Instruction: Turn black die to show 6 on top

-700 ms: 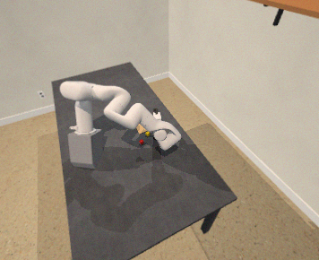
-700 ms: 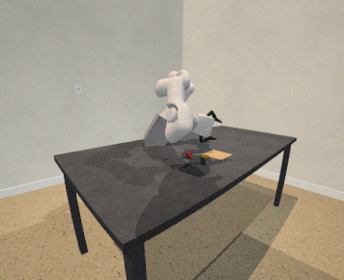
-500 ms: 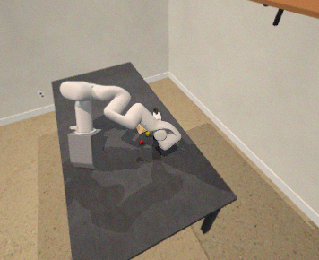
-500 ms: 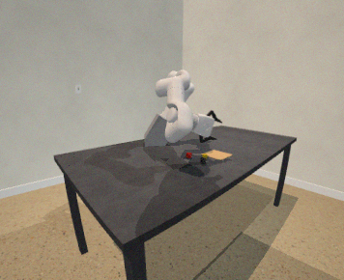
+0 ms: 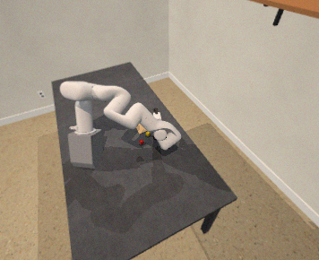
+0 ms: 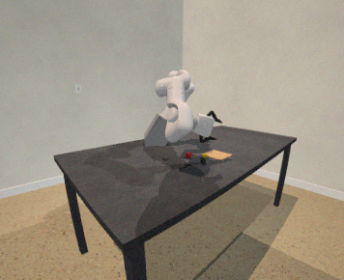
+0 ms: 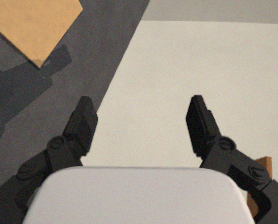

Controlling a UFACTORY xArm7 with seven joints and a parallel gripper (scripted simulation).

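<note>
Now: the black die 20 mm behind my hand, 60 mm to the right of it and 160 mm below it. Also, from my hand: yellow die 70 mm behind, 10 mm to the right, 160 mm below; then red die 130 mm behind, 80 mm to the right, 160 mm below; then mat 80 mm behind, 100 mm to the left, 170 mm below.
</note>
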